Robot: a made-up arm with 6 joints. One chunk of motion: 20 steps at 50 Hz.
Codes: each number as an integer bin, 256 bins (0 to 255) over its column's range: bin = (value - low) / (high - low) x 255, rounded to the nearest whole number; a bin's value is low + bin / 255 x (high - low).
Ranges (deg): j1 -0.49..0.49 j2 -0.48..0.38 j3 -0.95..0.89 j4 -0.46..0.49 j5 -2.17..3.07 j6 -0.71..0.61
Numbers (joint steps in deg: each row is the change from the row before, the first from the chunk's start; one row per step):
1: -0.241 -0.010 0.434 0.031 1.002 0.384
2: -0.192 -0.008 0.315 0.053 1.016 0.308
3: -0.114 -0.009 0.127 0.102 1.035 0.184
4: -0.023 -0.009 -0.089 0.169 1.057 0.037
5: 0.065 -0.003 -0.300 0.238 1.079 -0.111
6: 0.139 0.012 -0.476 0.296 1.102 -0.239
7: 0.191 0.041 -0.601 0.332 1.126 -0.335
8: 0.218 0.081 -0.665 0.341 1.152 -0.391
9: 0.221 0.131 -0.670 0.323 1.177 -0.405
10: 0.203 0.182 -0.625 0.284 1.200 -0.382
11: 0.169 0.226 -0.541 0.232 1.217 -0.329
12: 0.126 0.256 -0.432 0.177 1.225 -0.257
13: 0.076 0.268 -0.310 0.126 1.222 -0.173
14: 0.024 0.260 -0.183 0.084 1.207 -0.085
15: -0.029 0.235 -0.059 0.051 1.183 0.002
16: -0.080 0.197 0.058 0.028 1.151 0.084
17: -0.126 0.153 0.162 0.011 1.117 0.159
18: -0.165 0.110 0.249 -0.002 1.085 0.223
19: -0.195 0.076 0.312 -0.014 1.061 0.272
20: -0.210 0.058 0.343 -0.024 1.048 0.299
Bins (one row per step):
1: 65 139 192 132 154 211
2: 78 140 175 138 155 197
3: 98 140 149 151 156 173
4: 122 140 119 169 157 144
5: 144 141 90 187 158 116
6: 164 146 66 203 159 91
7: 177 154 48 213 160 72
8: 184 166 39 215 162 62
9: 185 181 39 210 163 59
10: 180 196 45 200 164 63
11: 171 209 57 186 165 74
12: 160 218 72 171 165 88
13: 147 222 89 157 165 104
14: 134 219 106 146 164 121
15: 120 212 123 137 163 138
16: 107 201 140 131 162 153
17: 95 188 154 126 160 168
18: 85 175 166 123 158 180
19: 77 165 175 120 157 190
20: 73 160 179 117 157 195

